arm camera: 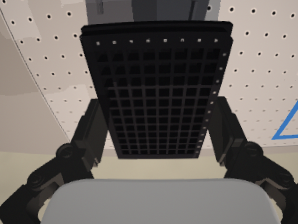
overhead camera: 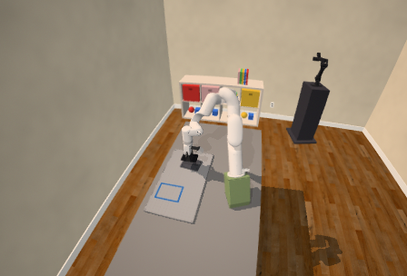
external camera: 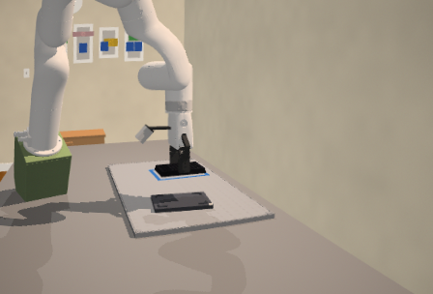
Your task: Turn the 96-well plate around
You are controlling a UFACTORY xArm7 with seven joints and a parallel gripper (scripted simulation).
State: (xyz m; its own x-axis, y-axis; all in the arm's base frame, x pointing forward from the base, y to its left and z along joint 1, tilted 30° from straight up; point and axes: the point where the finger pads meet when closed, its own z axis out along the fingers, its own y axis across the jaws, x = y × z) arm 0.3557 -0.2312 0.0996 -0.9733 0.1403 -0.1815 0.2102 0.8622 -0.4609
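Now: hand 10 cm above the dark plate nest N1, 1 cm to the left of it and 1 cm past it. The rest, counted from my hand: black 96-well plate: 1 cm below.
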